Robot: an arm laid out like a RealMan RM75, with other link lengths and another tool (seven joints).
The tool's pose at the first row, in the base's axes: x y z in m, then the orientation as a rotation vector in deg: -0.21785 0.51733 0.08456 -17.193 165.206 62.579
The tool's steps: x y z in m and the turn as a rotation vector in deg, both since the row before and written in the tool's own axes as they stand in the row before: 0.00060 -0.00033 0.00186 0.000 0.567 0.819; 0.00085 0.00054 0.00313 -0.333 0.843 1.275; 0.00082 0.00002 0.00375 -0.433 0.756 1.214; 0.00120 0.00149 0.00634 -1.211 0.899 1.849; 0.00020 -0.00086 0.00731 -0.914 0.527 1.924; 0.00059 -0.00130 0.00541 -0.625 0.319 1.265
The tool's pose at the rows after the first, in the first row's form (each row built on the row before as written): -0.21842 0.51822 0.08288 -16.394 166.081 62.799; -0.21947 0.52054 0.08080 -15.119 167.246 63.626; -0.22048 0.52291 0.07795 13.743 -166.855 -64.044; -0.22230 0.52804 0.07417 11.438 -164.910 -65.096; -0.22303 0.53234 0.06824 8.877 -163.422 -65.837; -0.22404 0.53506 0.06346 7.194 -162.433 -66.352
